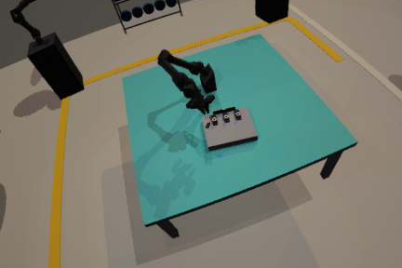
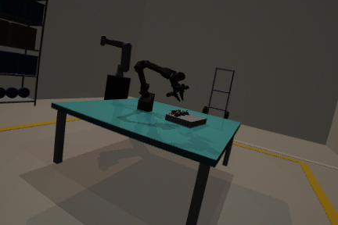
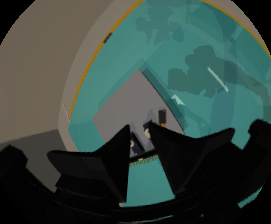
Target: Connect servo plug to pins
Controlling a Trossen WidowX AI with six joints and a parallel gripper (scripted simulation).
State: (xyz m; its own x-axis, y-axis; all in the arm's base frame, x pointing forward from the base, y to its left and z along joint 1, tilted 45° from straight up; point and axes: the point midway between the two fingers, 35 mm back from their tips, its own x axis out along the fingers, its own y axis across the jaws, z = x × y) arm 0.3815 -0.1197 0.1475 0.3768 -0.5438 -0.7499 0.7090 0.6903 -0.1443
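The printed holder lies 16 cm below my gripper tip, 9 cm to the left of it and 9 cm ahead of it.
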